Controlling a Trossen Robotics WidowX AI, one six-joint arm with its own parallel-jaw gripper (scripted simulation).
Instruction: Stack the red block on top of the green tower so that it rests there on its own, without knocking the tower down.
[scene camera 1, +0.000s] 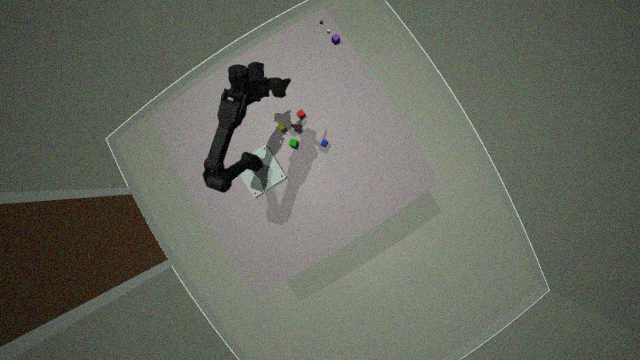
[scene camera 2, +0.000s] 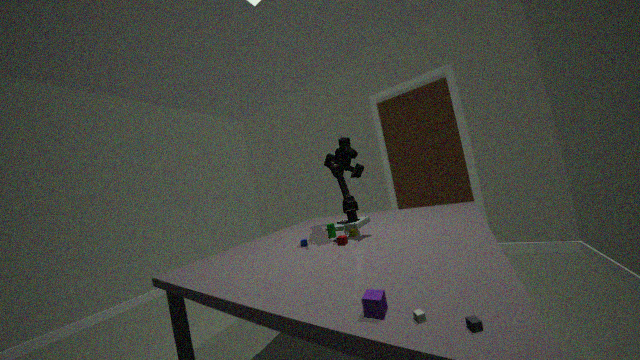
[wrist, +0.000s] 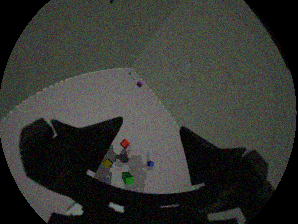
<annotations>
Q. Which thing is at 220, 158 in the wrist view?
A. My gripper.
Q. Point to my gripper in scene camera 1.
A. At 282, 79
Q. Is my gripper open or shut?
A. Open.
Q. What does my gripper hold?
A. Nothing.
</annotations>
